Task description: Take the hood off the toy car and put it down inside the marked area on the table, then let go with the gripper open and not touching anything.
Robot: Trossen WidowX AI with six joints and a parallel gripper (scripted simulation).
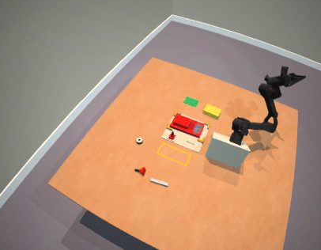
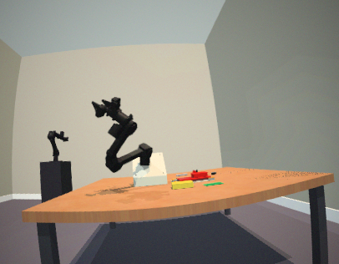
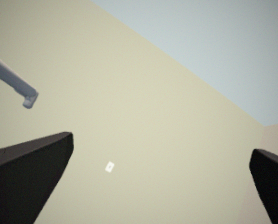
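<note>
Right now the red hood is 560 mm ahead of my gripper tip, 270 mm to the left of it and 450 mm below it. Also, from my gripper tip: green flat piece (590 mm ahead, 40 mm to the left, 490 mm below); yellow block (420 mm ahead, 60 mm to the left, 480 mm below); pale base plate (520 mm ahead, 280 mm to the left, 480 mm below).
</note>
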